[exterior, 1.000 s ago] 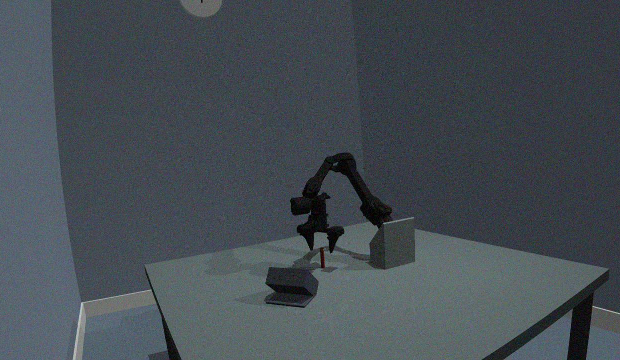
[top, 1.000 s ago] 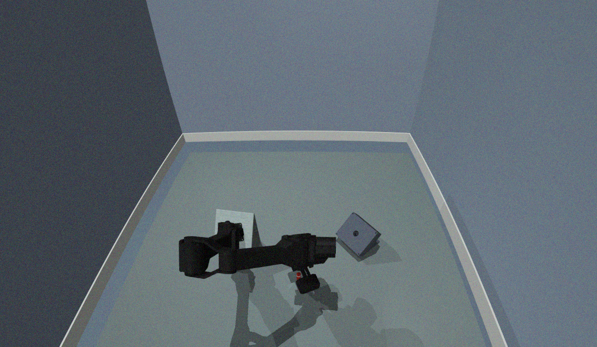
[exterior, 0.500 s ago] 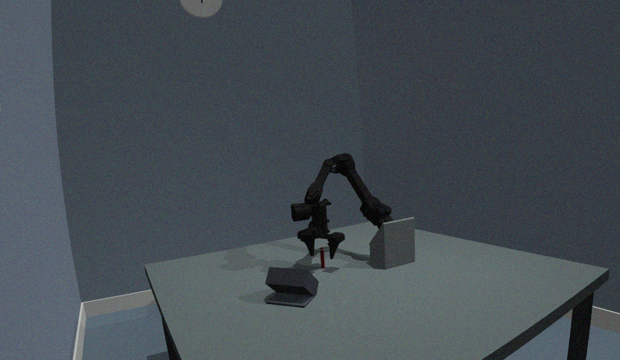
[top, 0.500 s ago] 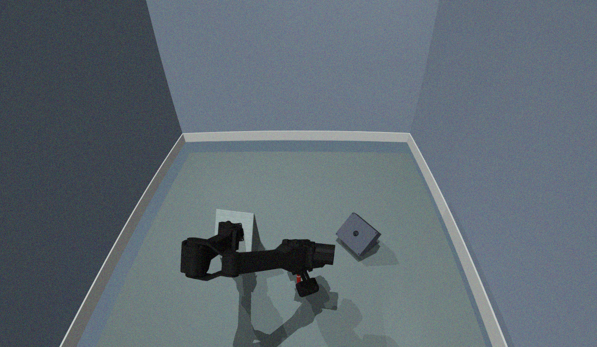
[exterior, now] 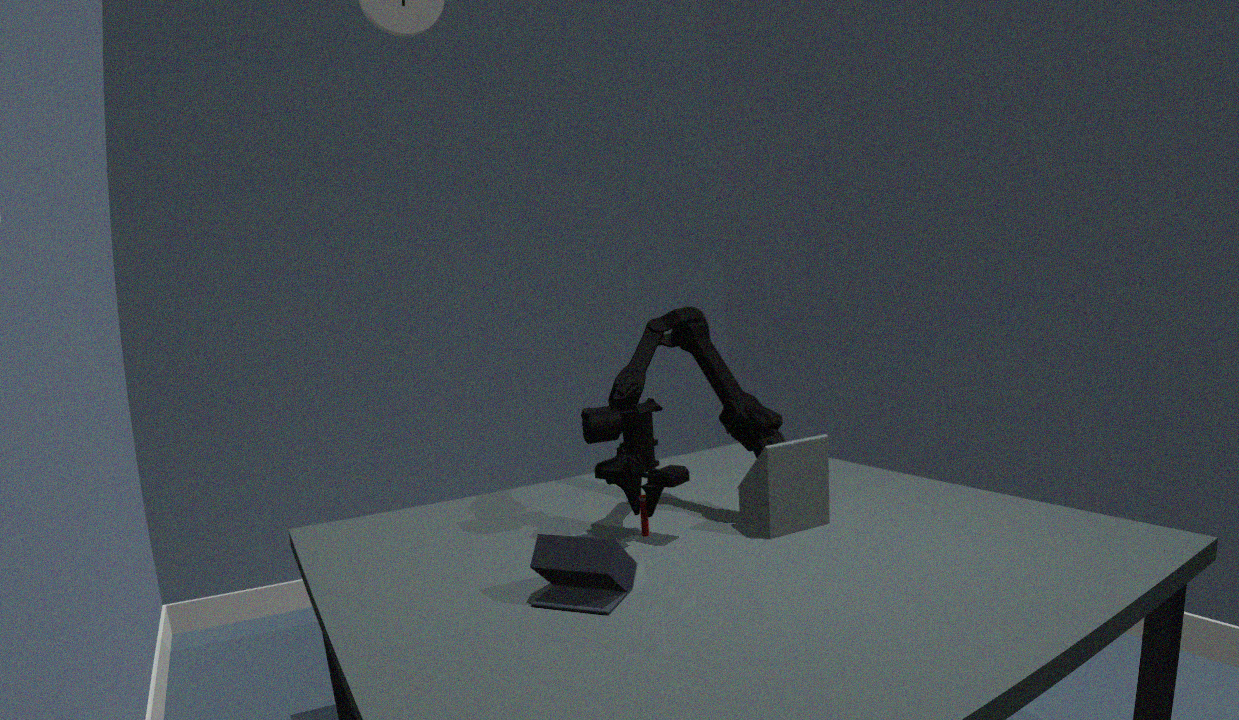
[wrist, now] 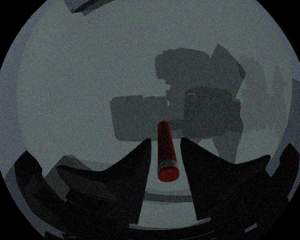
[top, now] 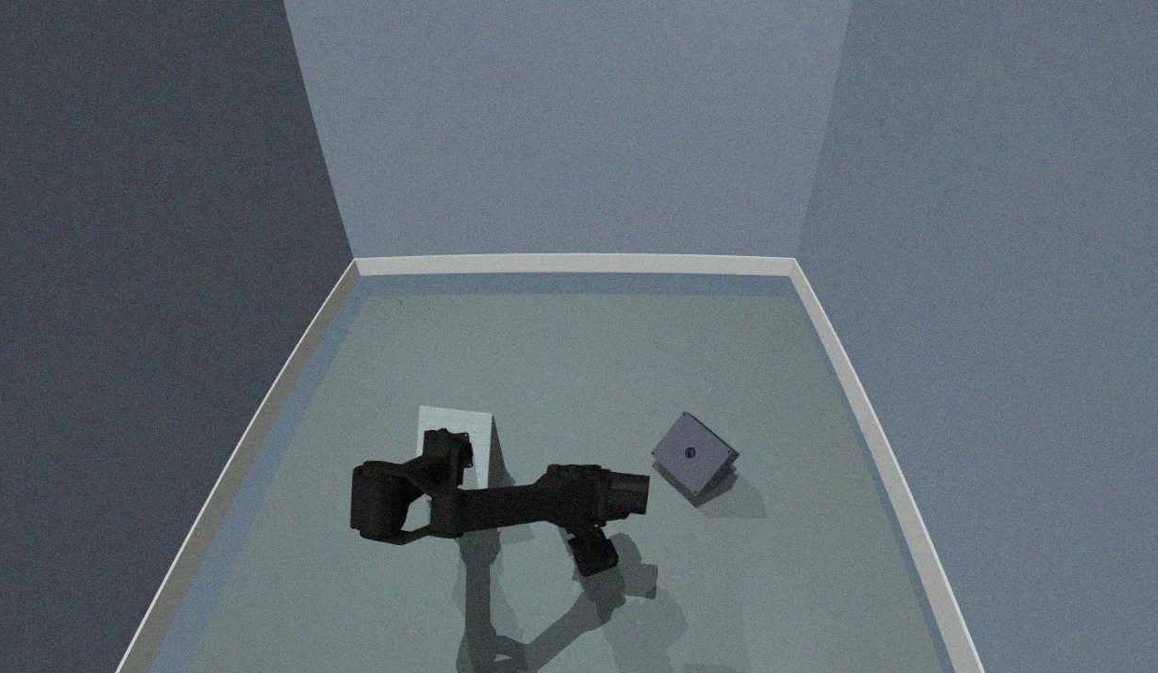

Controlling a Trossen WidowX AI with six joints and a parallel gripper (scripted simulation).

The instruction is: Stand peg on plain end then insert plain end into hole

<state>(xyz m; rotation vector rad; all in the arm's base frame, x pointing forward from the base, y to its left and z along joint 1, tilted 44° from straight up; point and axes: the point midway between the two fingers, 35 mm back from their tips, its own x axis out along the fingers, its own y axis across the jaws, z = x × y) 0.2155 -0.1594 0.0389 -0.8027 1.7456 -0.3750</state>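
Now: the panel 23 cm ahead of my gripper tip, 17 cm to the left of it and 1 cm above it. From my gripper tip the other things lie so: peg: 2 cm above.
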